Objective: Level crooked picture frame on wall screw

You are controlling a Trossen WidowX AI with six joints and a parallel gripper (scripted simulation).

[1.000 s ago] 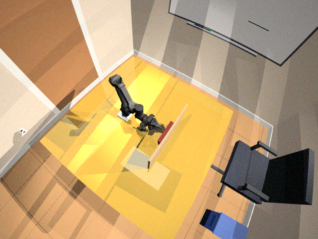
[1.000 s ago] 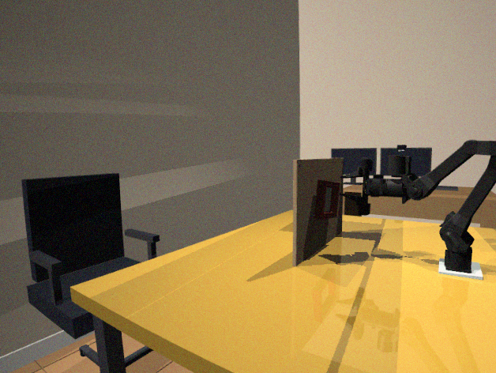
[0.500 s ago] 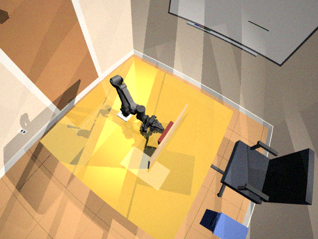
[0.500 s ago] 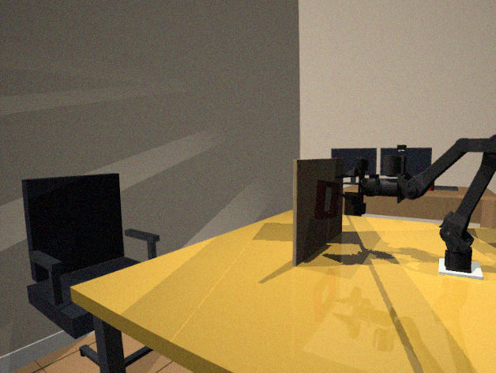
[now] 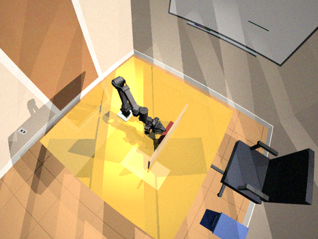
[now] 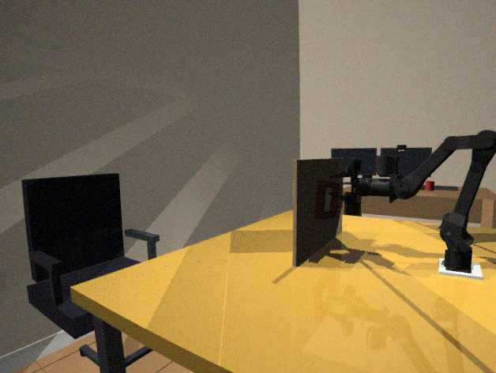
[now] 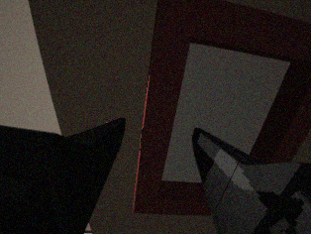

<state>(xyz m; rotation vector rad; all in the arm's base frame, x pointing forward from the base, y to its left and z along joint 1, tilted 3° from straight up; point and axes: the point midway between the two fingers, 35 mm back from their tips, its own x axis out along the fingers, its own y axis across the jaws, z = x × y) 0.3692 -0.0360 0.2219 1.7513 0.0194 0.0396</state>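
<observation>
The red picture frame lies 5 cm below my gripper tip, 1 cm to the left of it and 1 cm ahead of it. Round my gripper tip: wooden wall panel (7 cm below, 2 cm ahead, 1 cm to the right).
</observation>
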